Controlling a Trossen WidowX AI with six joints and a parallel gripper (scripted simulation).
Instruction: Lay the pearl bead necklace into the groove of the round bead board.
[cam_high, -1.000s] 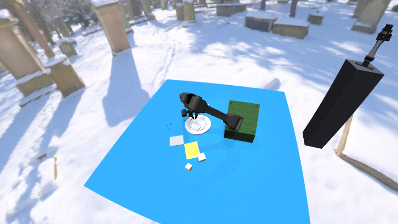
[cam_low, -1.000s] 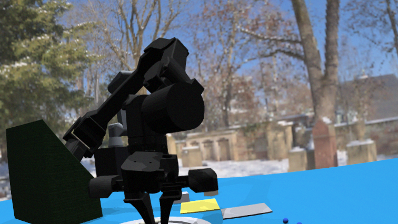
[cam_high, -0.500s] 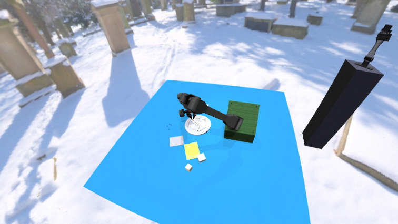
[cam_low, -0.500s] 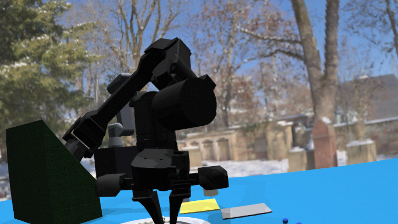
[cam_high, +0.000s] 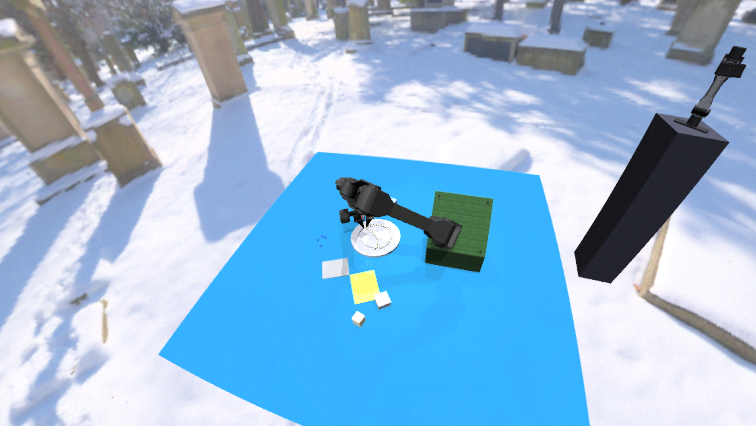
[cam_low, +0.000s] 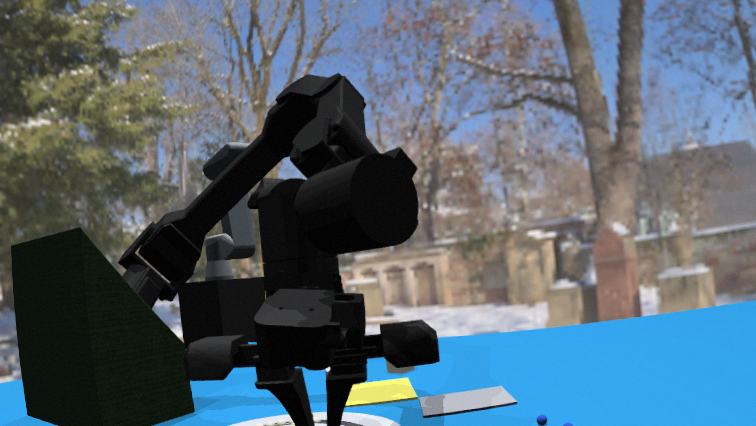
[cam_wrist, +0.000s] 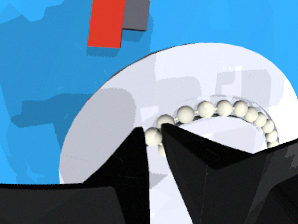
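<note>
Now: gripper tip 60 mm past the round white bead board, 30 mm to the right of it and 10 mm above it. Also, from my gripper tip: red object: 50 mm ahead, 80 mm to the right, 10 mm below; then grey tile: 30 mm ahead, 220 mm to the left, 20 mm below; then white strip: 90 mm ahead, 250 mm to the right, 20 mm below.
</note>
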